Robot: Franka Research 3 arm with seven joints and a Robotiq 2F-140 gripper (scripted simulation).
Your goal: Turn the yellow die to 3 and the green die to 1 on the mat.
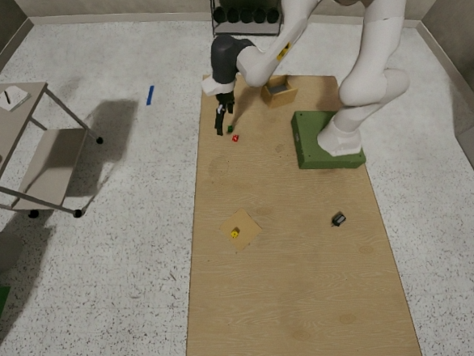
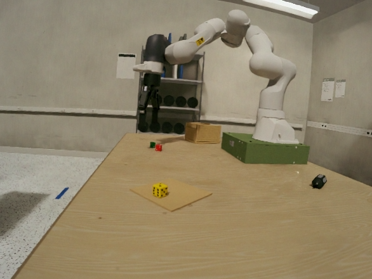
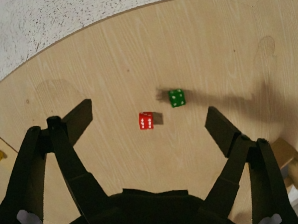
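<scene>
The green die is 11 cm below my hand, 5 cm to the right of it and 2 cm behind it. Round my hand: wooden box (31 cm behind, 30 cm to the right, 7 cm below); tan mat (50 cm to the left, 12 cm below, 8 cm behind); red die (11 cm below, 5 cm behind, 2 cm to the left).
</scene>
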